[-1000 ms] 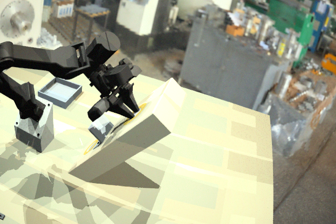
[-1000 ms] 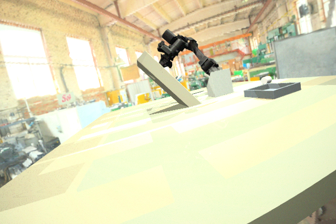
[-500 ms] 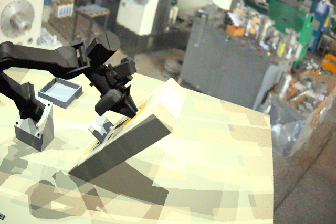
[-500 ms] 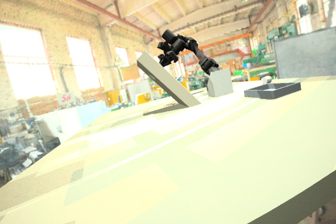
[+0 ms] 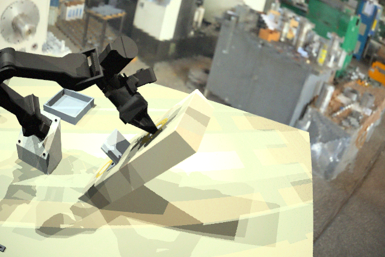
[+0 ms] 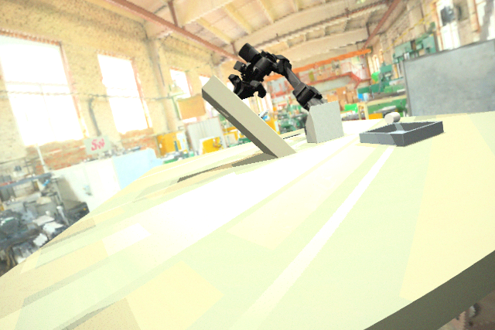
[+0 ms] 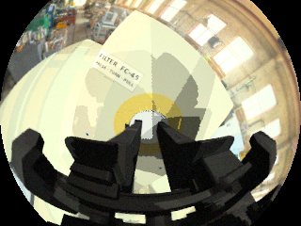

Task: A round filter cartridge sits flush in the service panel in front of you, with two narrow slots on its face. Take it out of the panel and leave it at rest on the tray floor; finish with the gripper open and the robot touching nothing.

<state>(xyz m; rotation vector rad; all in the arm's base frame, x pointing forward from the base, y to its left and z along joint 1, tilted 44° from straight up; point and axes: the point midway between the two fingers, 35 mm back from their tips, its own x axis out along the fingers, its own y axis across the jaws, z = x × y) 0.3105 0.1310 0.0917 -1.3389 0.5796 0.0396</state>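
My gripper tip is now 4 cm past the service panel and 8 cm above it. From my gripper tip the other things lie so: grey tray (44 cm behind, 24 cm to the left, 22 cm below); round filter cartridge (1 cm ahead, 1 cm below).
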